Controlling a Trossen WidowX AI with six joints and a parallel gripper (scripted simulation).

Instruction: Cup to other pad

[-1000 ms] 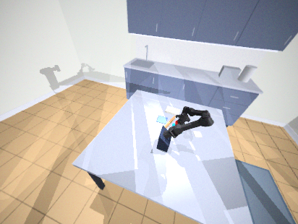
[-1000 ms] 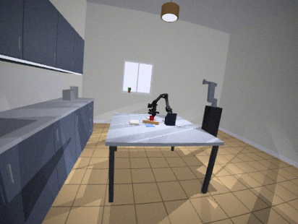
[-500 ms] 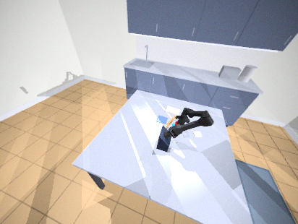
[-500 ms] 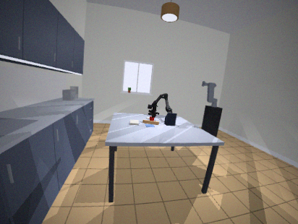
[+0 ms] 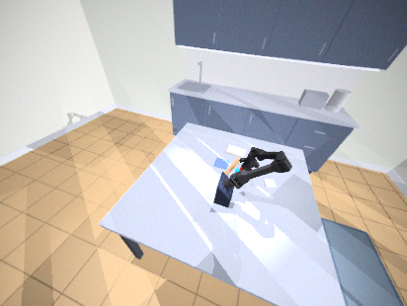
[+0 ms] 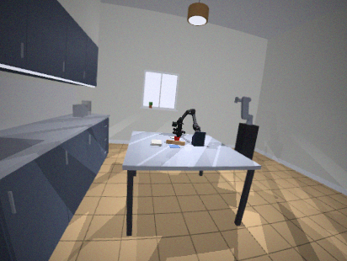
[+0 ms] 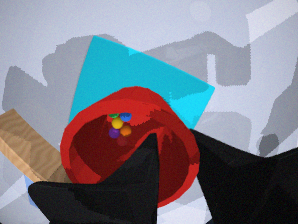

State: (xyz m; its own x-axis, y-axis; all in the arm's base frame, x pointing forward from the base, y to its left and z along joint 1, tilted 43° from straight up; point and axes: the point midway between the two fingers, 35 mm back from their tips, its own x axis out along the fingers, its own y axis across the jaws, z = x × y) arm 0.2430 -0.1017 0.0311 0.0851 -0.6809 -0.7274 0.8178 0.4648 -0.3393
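My gripper tip is now 20 mm short of the cup and 10 mm to the right of it. Round my gripper tip: pale flat block 290 mm ahead, 140 mm to the left, 30 mm below; wooden block 50 mm ahead, 120 mm to the left, 30 mm below; cyan pad 20 mm ahead, 20 mm to the left, 50 mm below.
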